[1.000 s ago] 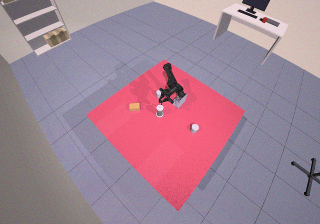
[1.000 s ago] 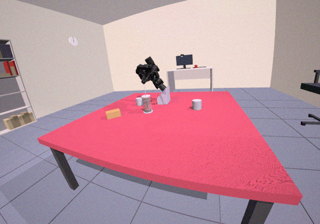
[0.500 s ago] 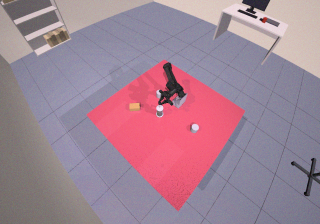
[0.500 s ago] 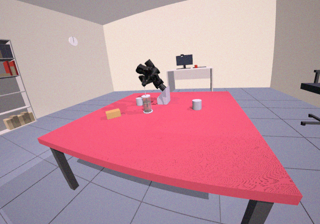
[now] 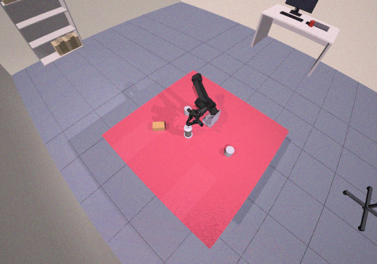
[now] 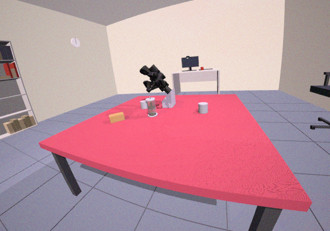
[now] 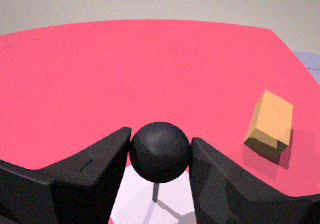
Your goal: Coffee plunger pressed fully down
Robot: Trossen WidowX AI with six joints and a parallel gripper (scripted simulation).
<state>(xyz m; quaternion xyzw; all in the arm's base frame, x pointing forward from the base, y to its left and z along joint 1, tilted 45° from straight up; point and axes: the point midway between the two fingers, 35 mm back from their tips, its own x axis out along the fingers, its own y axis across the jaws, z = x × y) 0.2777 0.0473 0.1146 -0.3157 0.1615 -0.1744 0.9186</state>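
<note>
My gripper tip is 10 cm above the coffee press, 3 cm past it and 1 cm to the left of it.
</note>
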